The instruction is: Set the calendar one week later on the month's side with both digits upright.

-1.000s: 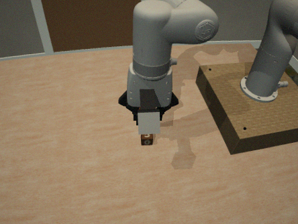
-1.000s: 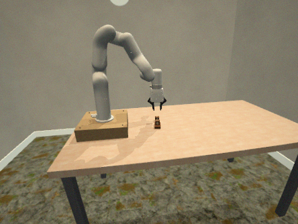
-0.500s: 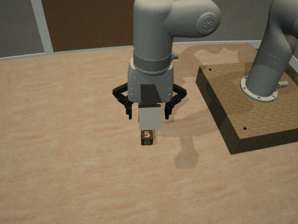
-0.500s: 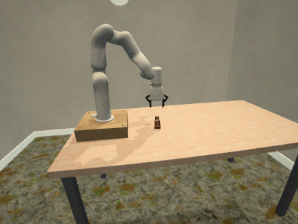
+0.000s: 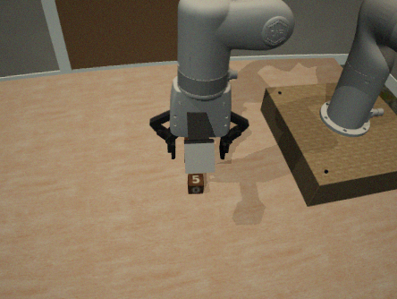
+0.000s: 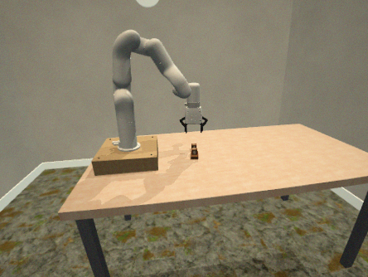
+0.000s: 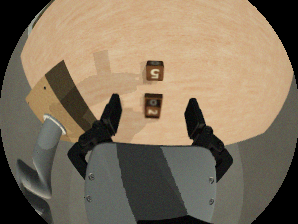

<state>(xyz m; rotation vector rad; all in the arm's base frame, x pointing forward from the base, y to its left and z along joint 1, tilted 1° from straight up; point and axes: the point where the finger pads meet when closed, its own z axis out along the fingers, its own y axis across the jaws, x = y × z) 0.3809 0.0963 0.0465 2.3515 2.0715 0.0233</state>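
Right now my hand is 1 cm past the cube, 9 cm to the left of it and 9 cm above it. The rest, counted from my hand: brown tray: 1 cm behind, 11 cm to the right, 11 cm below.
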